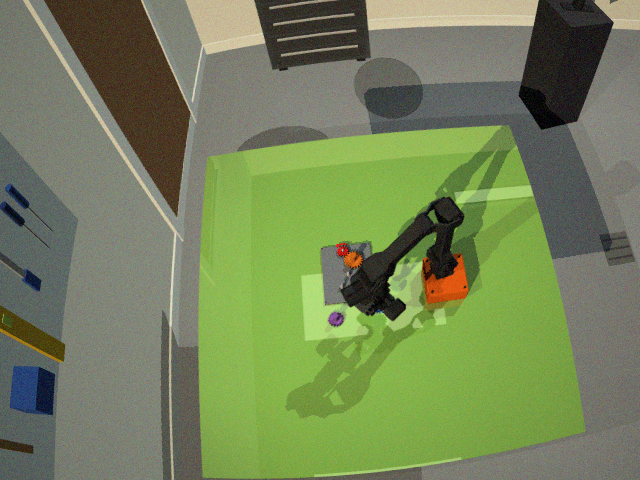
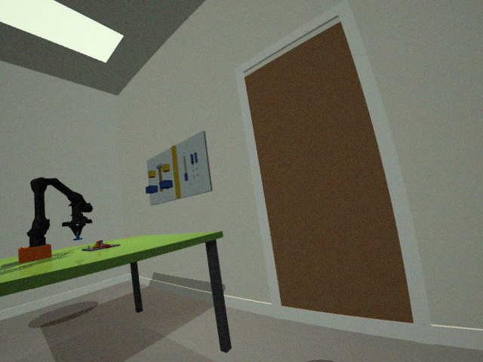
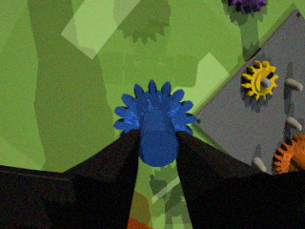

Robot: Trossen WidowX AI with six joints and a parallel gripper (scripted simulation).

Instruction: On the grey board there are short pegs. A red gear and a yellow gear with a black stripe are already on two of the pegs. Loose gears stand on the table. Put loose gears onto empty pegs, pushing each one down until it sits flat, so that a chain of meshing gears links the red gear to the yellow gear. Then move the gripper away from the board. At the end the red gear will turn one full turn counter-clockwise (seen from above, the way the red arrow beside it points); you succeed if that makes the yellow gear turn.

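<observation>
Right now my gripper tip is 17 cm to the left of the board, 9 cm above it and 6 cm short of it. The rest, counted from my gripper tip: yellow gear 9 cm to the right, 8 cm below, 7 cm ahead; then purple gear 14 cm ahead, 8 cm below, 2 cm to the right; then blue gear 1 cm below.
</observation>
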